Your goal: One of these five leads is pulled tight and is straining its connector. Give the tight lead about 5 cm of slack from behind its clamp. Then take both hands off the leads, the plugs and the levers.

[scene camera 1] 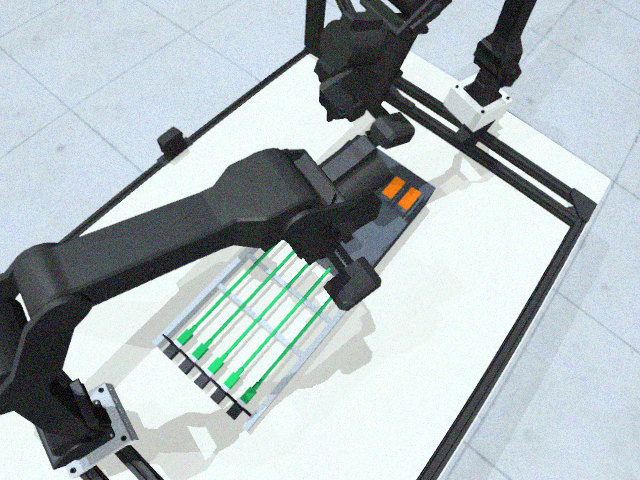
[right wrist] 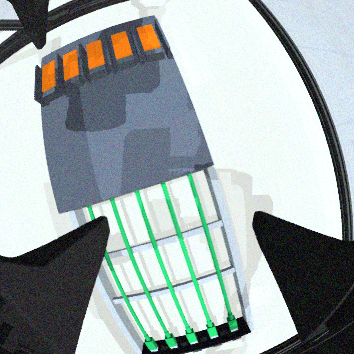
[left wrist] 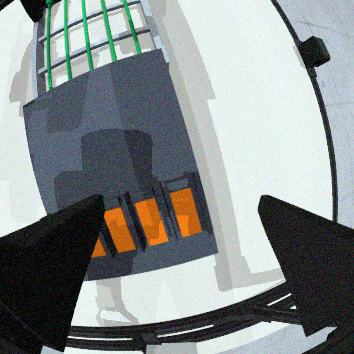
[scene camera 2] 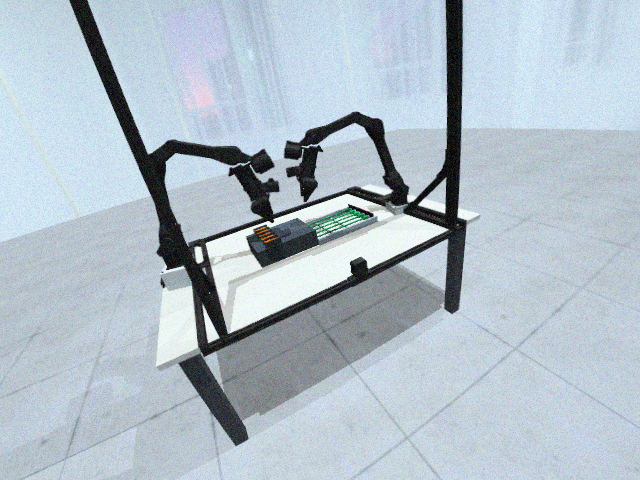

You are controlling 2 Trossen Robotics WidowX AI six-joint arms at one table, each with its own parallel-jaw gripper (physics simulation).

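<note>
Several green leads run nearly straight from the dark clamp box to green plugs. The plug on the far right looks darker, with a longer neck. Orange levers sit at the box's other end; in scene camera 1 my right arm hides some. My left gripper is open and empty above the lever end. My right gripper is open and empty above the leads near the box.
A pale tray frame with crossbars surrounds the leads and ends at a black connector strip. A black block sits on the table's edge rail. My grippers are close together over the box.
</note>
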